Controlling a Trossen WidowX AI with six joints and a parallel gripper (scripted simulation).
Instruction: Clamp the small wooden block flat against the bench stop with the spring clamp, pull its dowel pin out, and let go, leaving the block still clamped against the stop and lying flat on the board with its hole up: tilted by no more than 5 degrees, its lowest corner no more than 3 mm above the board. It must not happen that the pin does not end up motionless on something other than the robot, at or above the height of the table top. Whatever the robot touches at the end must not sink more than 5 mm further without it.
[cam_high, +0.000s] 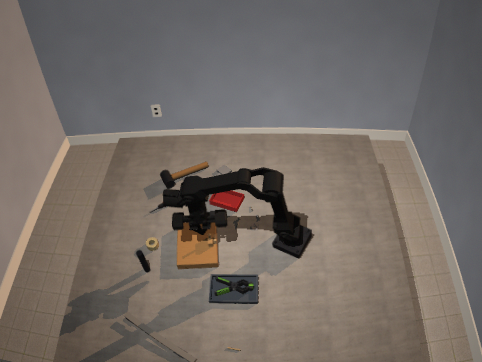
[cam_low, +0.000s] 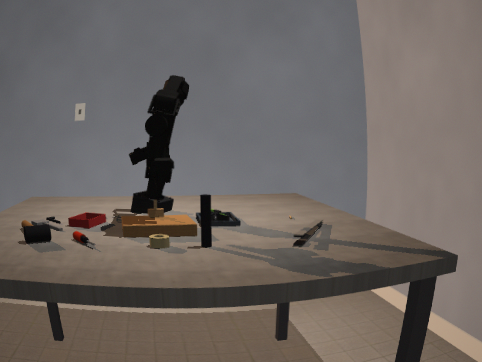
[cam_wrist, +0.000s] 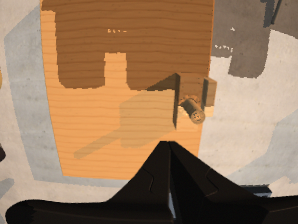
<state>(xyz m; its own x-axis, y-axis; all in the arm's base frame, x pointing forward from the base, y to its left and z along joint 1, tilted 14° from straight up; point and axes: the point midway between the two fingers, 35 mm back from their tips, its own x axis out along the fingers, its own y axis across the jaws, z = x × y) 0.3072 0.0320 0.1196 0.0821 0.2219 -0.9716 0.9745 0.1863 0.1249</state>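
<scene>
Right now the dowel pin is 2 cm behind my hand, 1 cm to the right of it and 8 cm below it. Also, from my hand: wooden board 3 cm ahead, 1 cm to the right, 12 cm below; bench stop 4 cm behind, 2 cm to the right, 9 cm below; small wooden block 2 cm behind, 1 cm to the right, 9 cm below.
</scene>
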